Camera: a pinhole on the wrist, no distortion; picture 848 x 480 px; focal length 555.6 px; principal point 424.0 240.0 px. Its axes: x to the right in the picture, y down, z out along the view. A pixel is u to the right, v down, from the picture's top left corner.
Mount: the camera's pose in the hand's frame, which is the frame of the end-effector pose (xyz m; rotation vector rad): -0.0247 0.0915 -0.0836 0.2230 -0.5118 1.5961
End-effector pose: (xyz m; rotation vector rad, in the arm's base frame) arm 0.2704 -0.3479 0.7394 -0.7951 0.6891 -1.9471
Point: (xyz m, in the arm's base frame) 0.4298 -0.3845 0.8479
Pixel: 542 91
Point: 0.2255 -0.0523 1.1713
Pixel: 31 307
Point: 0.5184 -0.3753 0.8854
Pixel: 605 148
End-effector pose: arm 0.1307 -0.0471 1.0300 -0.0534 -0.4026 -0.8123
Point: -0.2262 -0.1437 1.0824
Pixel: 77 337
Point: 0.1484 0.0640 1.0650
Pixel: 713 255
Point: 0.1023 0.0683 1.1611
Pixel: 652 189
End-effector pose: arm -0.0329 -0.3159 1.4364 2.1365 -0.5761 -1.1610
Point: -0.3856 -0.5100 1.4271
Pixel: 813 153
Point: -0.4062 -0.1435 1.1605
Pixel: 308 273
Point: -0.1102 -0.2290 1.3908
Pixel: 178 292
